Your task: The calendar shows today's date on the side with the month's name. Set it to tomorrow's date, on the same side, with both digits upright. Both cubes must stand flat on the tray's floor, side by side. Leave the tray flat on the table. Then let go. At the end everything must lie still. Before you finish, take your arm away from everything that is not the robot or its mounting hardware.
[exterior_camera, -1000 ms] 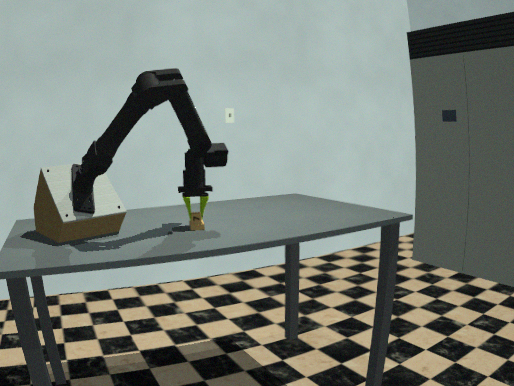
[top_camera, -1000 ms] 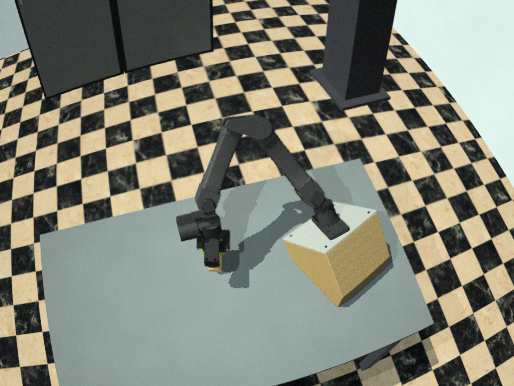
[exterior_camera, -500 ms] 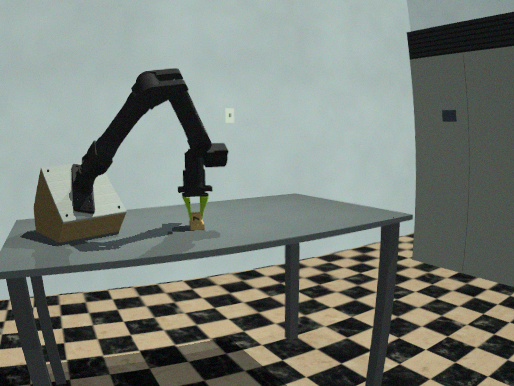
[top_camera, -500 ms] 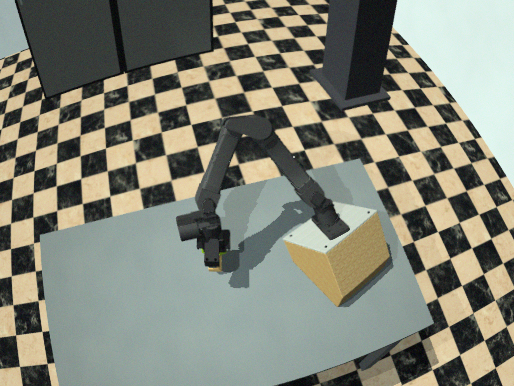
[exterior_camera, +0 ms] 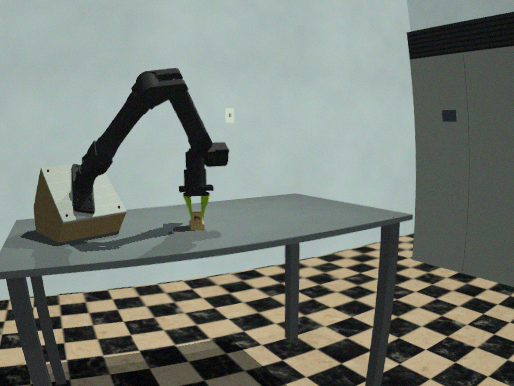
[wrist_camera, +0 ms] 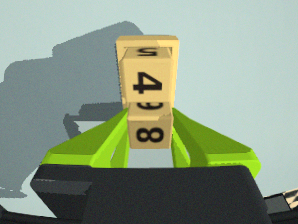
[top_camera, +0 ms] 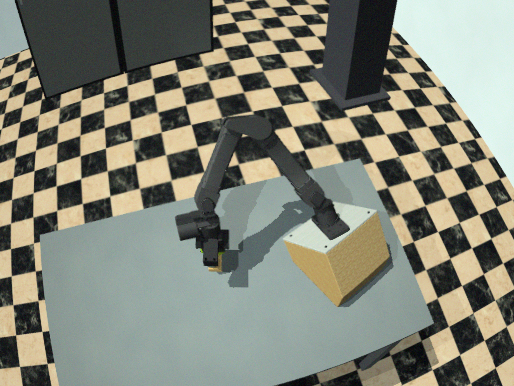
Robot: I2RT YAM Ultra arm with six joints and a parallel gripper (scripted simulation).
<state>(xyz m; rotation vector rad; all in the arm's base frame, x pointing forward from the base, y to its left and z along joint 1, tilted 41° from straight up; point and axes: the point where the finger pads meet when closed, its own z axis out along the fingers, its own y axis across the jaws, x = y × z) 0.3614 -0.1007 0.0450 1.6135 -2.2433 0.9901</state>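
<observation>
The tan tray lies 3 cm below my hand and 1 cm to the left of it.
</observation>
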